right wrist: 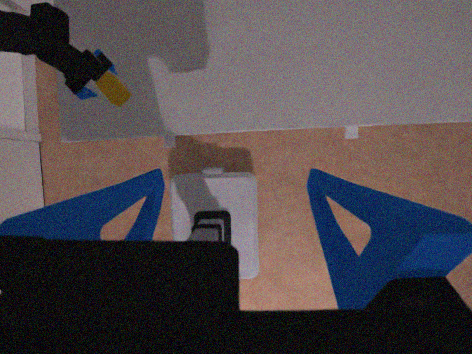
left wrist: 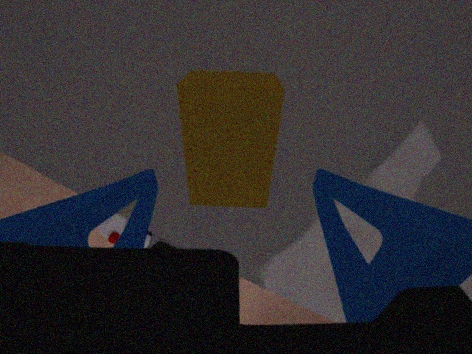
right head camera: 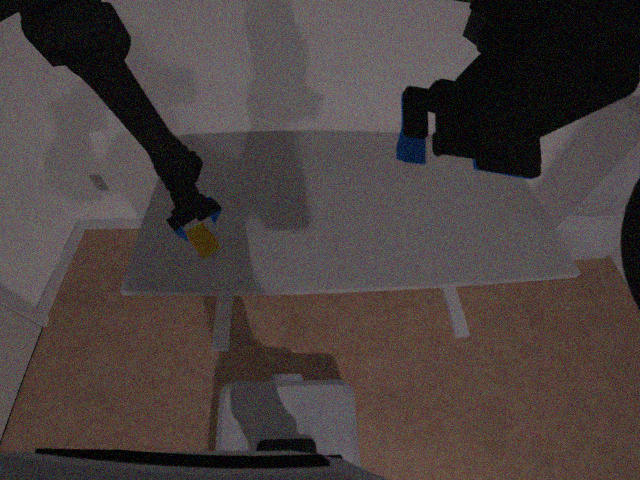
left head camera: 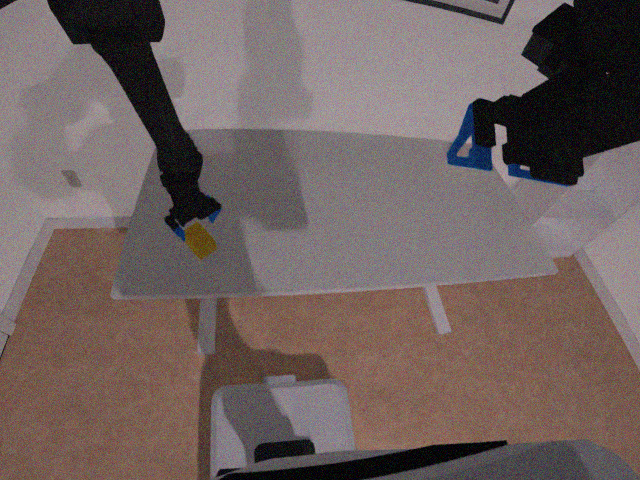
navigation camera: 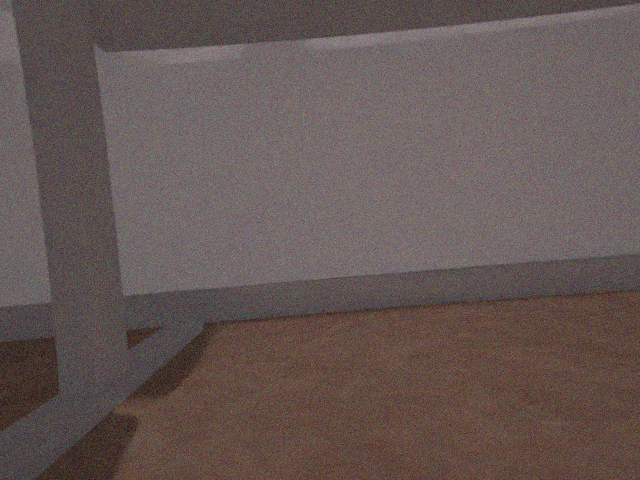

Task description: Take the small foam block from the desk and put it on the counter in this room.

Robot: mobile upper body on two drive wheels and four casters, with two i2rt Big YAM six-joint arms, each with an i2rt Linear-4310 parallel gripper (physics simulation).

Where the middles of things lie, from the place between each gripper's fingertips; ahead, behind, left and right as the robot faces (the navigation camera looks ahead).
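Yellow foam block point(left head camera: 197, 238): my left hand 4 cm above it.
From my right hand, yellow foam block: 54 cm below, 45 cm to the left, 28 cm ahead.
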